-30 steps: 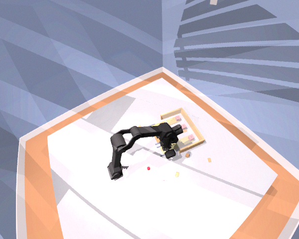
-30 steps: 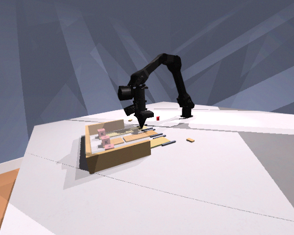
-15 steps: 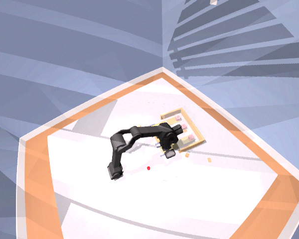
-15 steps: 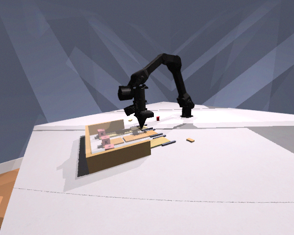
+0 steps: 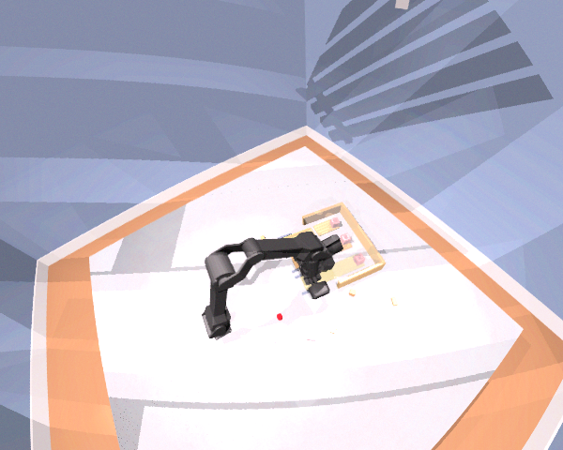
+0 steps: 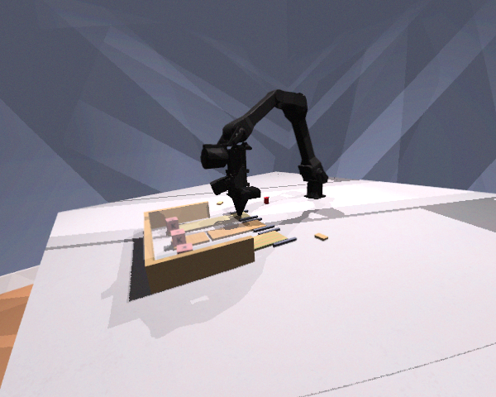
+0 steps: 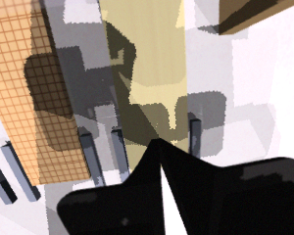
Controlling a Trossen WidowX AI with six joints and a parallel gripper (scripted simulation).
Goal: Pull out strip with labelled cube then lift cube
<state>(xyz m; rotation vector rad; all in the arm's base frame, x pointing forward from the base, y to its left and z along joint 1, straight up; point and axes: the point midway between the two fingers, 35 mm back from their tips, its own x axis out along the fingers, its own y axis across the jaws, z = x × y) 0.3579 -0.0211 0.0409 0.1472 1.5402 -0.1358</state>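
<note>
Right now the red block is 16 cm behind my gripper tip, 6 cm to the right of it and 1 cm above it.
</note>
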